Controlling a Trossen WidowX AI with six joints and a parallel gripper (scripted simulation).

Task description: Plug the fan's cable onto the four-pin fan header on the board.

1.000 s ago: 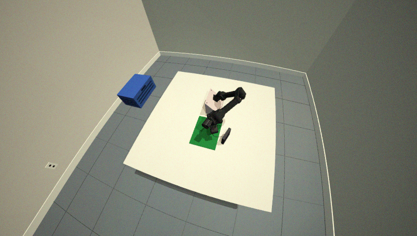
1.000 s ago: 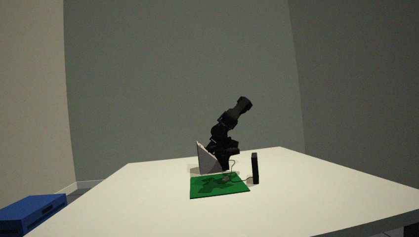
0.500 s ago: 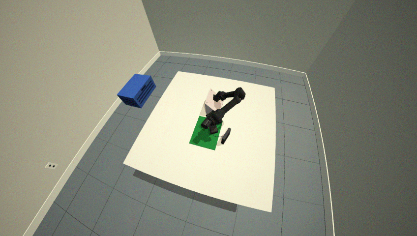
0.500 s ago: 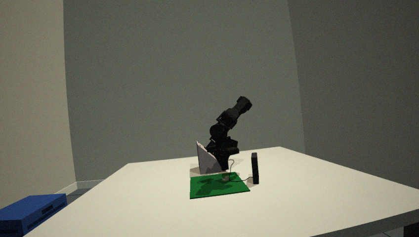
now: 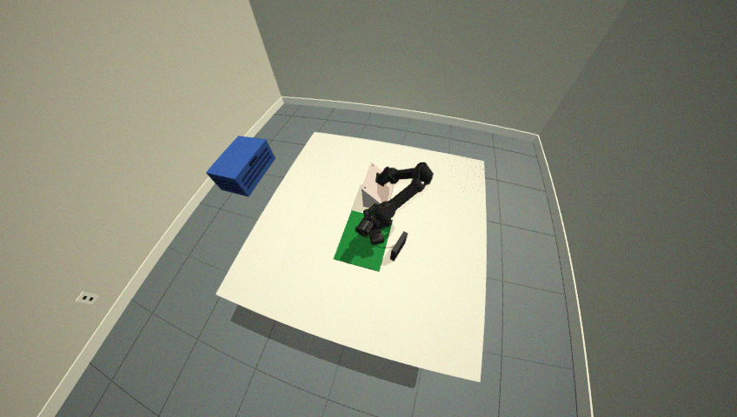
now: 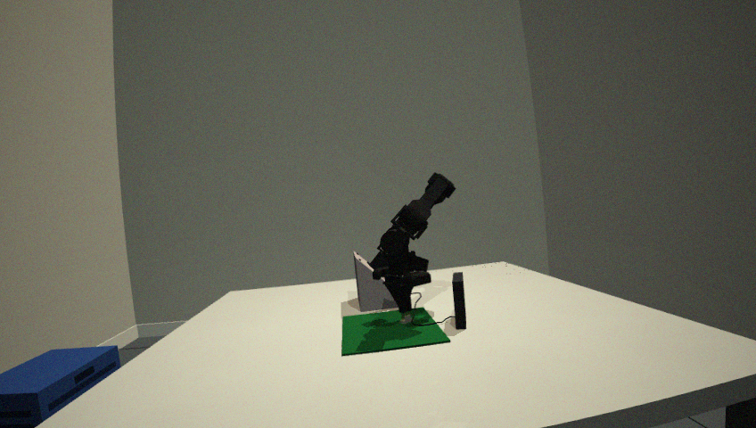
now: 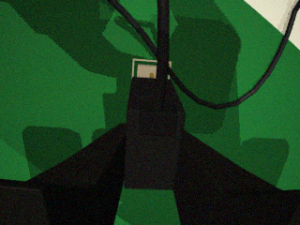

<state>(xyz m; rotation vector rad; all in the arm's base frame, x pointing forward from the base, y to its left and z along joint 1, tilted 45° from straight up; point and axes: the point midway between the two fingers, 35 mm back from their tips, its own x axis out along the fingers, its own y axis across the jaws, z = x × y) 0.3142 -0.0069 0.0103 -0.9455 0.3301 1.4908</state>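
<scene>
The plug lies 10 mm to the left of my gripper tip and 10 mm above it. Round my gripper tip: green board 60 mm below, 50 mm to the right, 20 mm ahead; black fan 120 mm to the left, 60 mm ahead, 20 mm above; pale four-pin header 40 mm below, 10 mm to the left.
</scene>
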